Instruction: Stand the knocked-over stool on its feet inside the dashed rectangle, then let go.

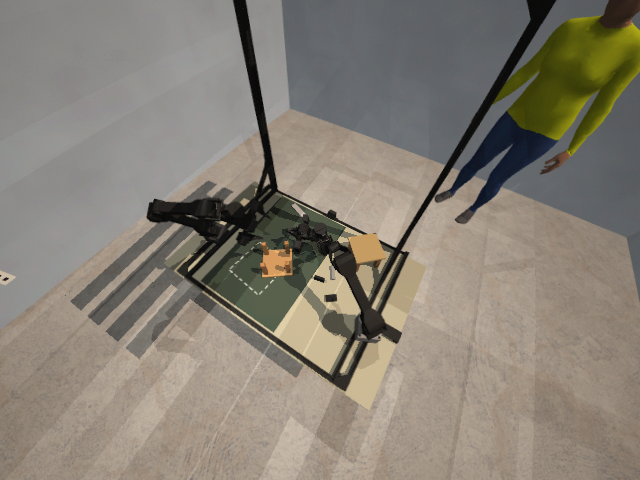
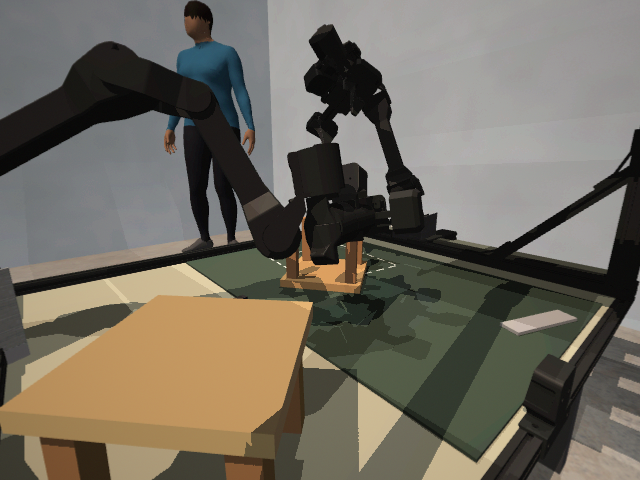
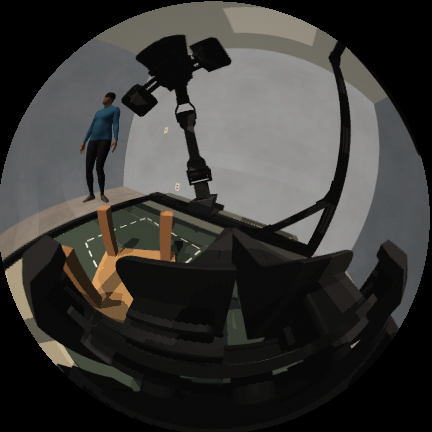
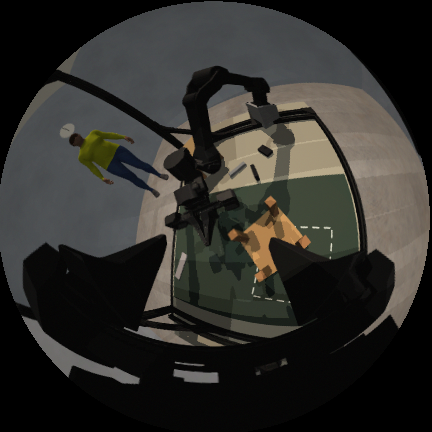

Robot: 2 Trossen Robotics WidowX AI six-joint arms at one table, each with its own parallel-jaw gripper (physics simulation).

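Frame: origin at the left arm's base, x ahead, y left, z up, level; millimetres.
Where they show: left gripper, between the fingertips: (image 1: 285, 230) (image 2: 380, 211) (image 3: 229, 232) (image 4: 207, 245); right gripper, between the fingertips: (image 1: 267, 228) (image 2: 338, 131) (image 3: 160, 79) (image 4: 219, 241); left arm's base, origin of its link: (image 1: 370, 326) (image 4: 259, 102); right arm's base, origin of its link: (image 1: 214, 231) (image 3: 203, 197).
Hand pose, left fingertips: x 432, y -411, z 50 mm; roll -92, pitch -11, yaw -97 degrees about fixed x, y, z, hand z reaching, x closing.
Note:
Each offset is from my left fingertips to the top centre of the thing.
The wooden stool @[36 mm ahead, 117 mm left, 40 mm down] (image 1: 276, 263) (image 2: 323, 281) (image 3: 109, 273) (image 4: 261, 238) lies upside down on the green mat, seat down and legs up. It overlaps one edge of the dashed rectangle (image 1: 244, 282) (image 2: 385, 267) (image 3: 130, 224) (image 4: 331, 241). My left gripper (image 1: 294, 234) (image 2: 328, 243) (image 4: 207, 245) is shut and empty. It hangs low over the mat just beside the stool, without holding it. My right gripper (image 1: 242, 220) (image 2: 322, 128) (image 3: 160, 79) (image 4: 219, 241) is open and empty, raised high above the mat at the far side.
A second stool @[417 mm back, 31 mm left, 35 mm down] (image 1: 367, 250) (image 2: 190, 362) stands upright near the left arm. Small dark blocks @[264 mm back, 274 mm left, 143 mm down] (image 1: 330, 298) and a grey strip @[261 mm back, 136 mm left, 143 mm down] (image 1: 331, 272) lie on the beige part. A white strip @[20 mm back, 259 mm right, 148 mm down] (image 1: 298, 210) (image 2: 530, 321) lies on the mat. Black frame posts (image 1: 253, 95) and two people (image 1: 532, 110) (image 2: 209, 119) stand around.

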